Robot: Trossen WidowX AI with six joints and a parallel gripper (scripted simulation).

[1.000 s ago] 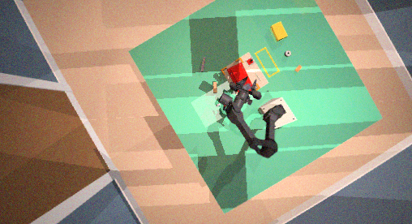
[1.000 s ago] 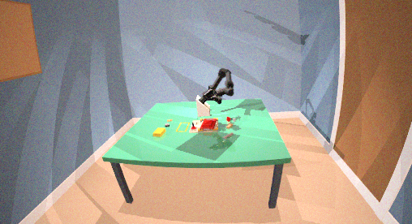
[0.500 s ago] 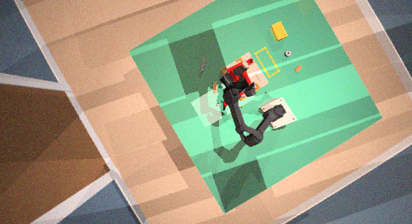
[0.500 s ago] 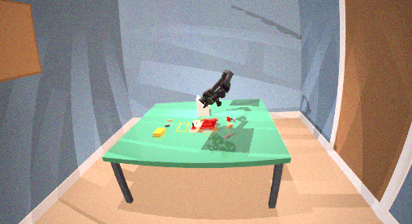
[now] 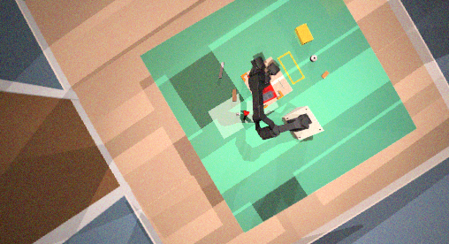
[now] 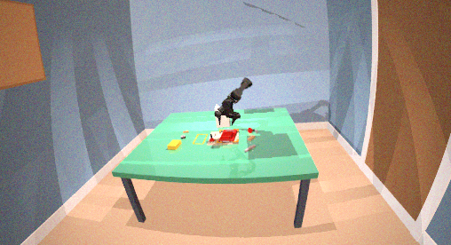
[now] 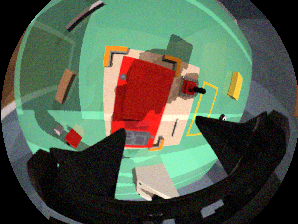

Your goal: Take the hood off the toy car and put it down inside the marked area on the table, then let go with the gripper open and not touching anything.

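Now: gripper tip 20 mm short of the red hood, 10 mm to the right of it and 70 mm above it. Round my gripper tip: dark wheel (40 mm behind, 360 mm to the right, 100 mm below); yellow block (120 mm ahead, 390 mm to the right, 90 mm below).
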